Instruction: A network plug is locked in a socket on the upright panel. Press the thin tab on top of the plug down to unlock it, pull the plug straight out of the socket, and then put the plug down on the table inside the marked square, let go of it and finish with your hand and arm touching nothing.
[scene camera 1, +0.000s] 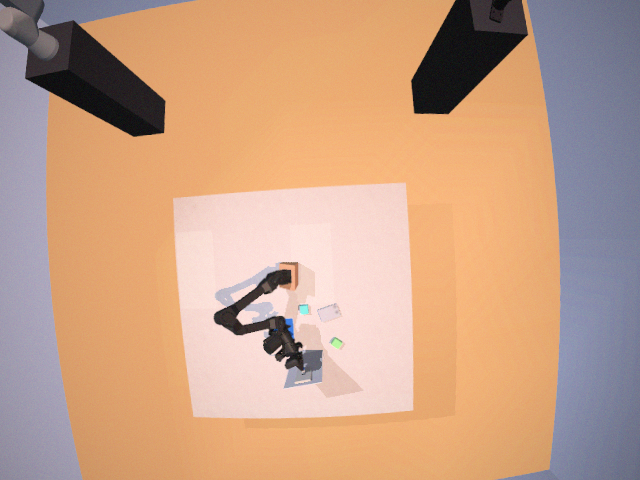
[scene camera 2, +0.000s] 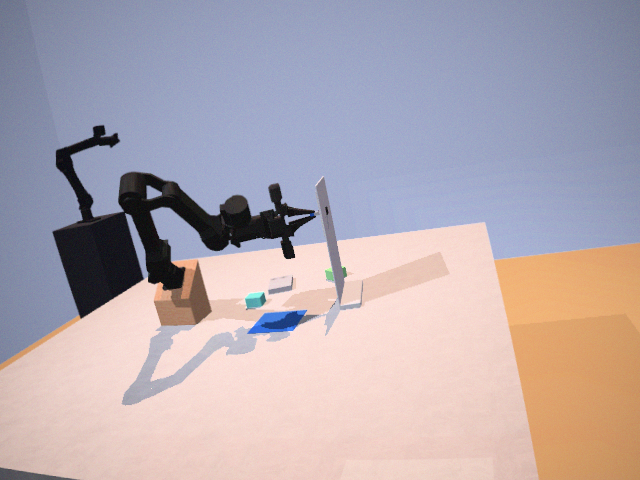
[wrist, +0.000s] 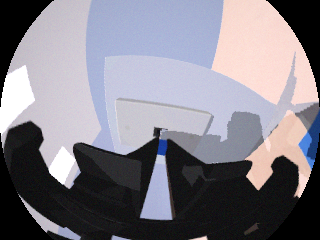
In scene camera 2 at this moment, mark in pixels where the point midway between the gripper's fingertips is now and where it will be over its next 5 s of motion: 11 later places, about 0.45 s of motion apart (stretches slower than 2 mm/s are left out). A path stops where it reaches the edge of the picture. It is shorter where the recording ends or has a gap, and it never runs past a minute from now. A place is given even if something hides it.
My gripper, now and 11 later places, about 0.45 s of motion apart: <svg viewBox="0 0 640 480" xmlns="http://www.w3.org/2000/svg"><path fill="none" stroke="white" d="M315 213L311 214L309 214L305 215L302 215L298 216L296 216L293 213L287 204L284 202L288 242L275 286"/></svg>
